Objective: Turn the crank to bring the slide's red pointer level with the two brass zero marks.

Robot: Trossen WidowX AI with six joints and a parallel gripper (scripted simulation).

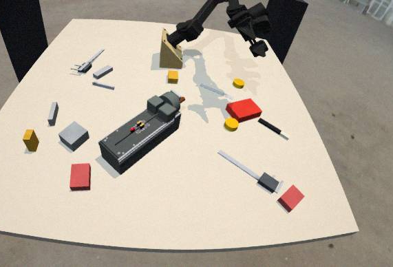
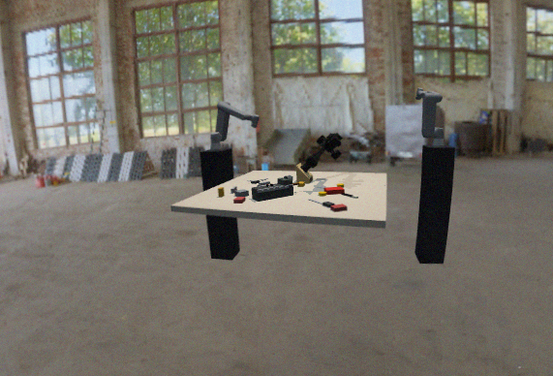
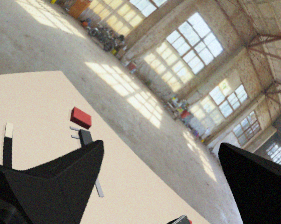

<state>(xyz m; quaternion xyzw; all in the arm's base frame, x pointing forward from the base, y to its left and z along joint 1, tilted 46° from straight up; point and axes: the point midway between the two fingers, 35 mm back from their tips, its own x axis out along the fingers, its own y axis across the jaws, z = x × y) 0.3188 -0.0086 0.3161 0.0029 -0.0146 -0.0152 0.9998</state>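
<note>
Right now the crank is 20 mm ahead of my gripper tip, 240 mm to the right of it and 220 mm below it. Round my gripper tip: brown handle 10 mm ahead, 230 mm to the right, 230 mm below; then grey bar 130 mm behind, 40 mm to the right, 290 mm below; then red pointer 150 mm ahead, 380 mm to the right, 210 mm below.
</note>
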